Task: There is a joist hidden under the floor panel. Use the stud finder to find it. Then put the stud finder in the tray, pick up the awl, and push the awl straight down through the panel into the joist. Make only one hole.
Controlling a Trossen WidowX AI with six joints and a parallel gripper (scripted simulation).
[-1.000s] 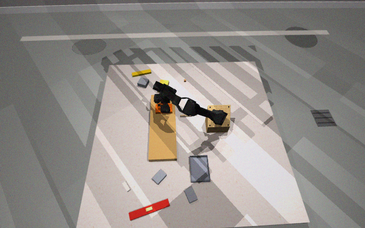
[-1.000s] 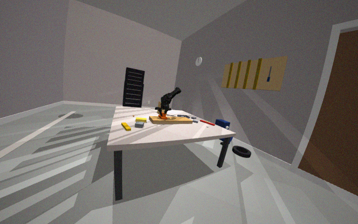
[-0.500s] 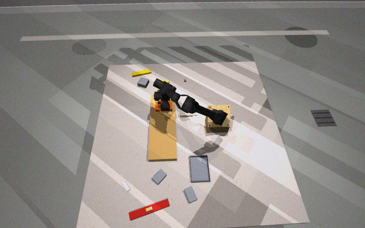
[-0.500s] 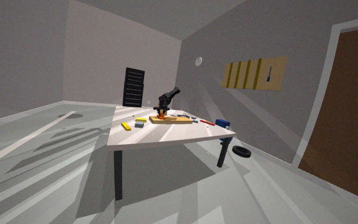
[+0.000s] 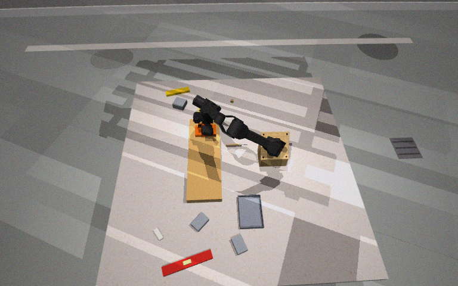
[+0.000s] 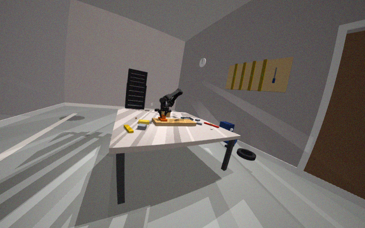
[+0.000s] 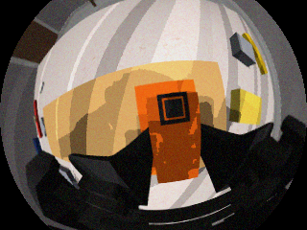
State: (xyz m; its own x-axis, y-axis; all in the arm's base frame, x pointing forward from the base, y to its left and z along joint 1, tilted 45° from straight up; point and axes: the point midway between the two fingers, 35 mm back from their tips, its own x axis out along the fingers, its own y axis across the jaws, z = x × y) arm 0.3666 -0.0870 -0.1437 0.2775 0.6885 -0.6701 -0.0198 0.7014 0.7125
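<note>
Now: gripper tip 240 mm past the grey tray, 480 mm to the right of it and 50 mm above it. Also, from my gripper tip: green square 20 mm ahead, 30 mm above; stud finder 10 mm ahead, 20 mm above; awl 200 mm behind, 70 mm to the left, 60 mm below.
</note>
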